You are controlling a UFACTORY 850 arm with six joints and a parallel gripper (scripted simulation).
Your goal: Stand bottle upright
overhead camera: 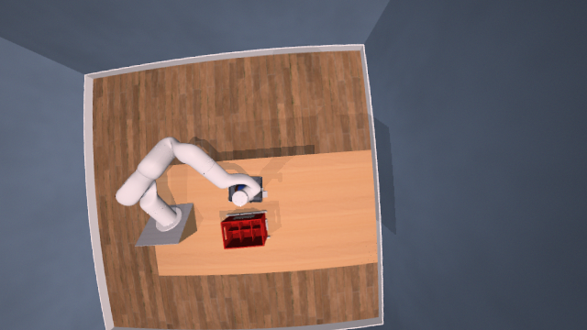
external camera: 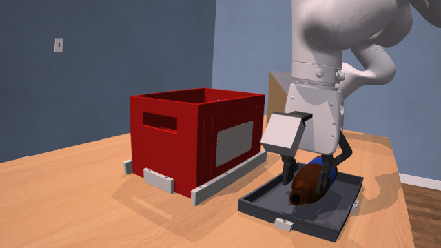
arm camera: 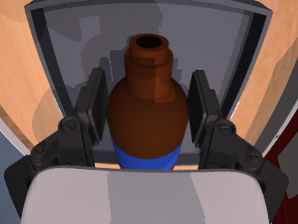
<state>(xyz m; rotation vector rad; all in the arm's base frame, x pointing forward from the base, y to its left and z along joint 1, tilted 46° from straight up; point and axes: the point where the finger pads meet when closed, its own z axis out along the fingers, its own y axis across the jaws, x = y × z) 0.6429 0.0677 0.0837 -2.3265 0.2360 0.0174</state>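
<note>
The brown bottle lies 5 cm behind my hand, 1 cm to the left of it and 3 cm below it. From my hand the other things lie so: dark grey tray: 7 cm behind, 1 cm to the left, 6 cm below; red crate: 10 cm behind, 27 cm to the right, 1 cm above.
</note>
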